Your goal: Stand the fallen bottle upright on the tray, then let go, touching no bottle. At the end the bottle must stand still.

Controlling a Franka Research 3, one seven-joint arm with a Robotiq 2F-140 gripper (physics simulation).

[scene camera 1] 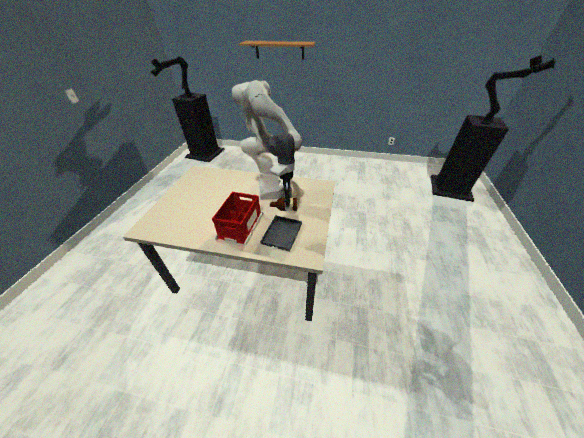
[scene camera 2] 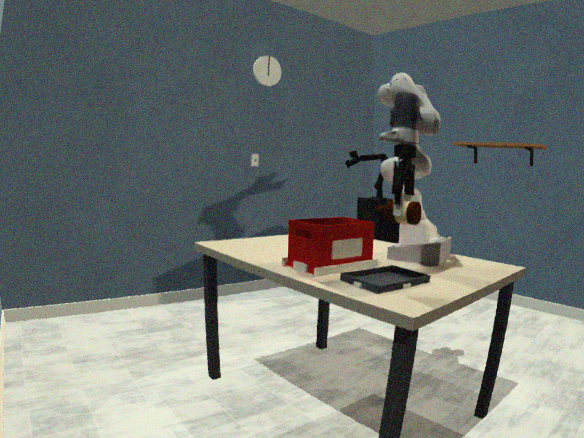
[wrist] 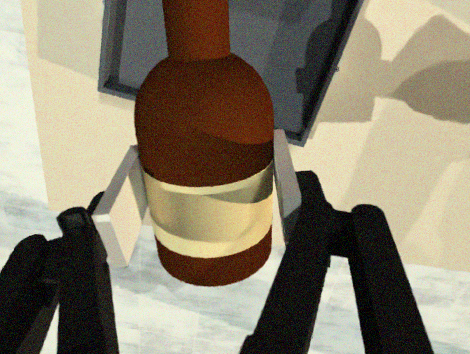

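Note:
The brown bottle (scene camera 1: 280, 204) (scene camera 2: 413, 213) (wrist: 205, 120) with a cream label lies on its side in the air, roughly level. Its neck points left in both scene views and toward the top in the wrist view. My gripper (scene camera 1: 287, 203) (scene camera 2: 403, 204) (wrist: 209, 159) points down and is shut on the bottle, with its pads on either side of the labelled body. The dark grey tray (scene camera 1: 282, 233) (scene camera 2: 385, 278) (wrist: 145, 40) lies flat on the table. The bottle is above the table, behind the tray as the scene views show it, and apart from it.
A red crate (scene camera 1: 227, 230) (scene camera 2: 310, 250) stands on the table (scene camera 1: 185, 200) (scene camera 2: 465, 285), left of the tray in the scene views. The arm's base is at the back of the table. Two black pedestals (scene camera 1: 196, 125) (scene camera 1: 470, 155) with small black arms stand beyond the table.

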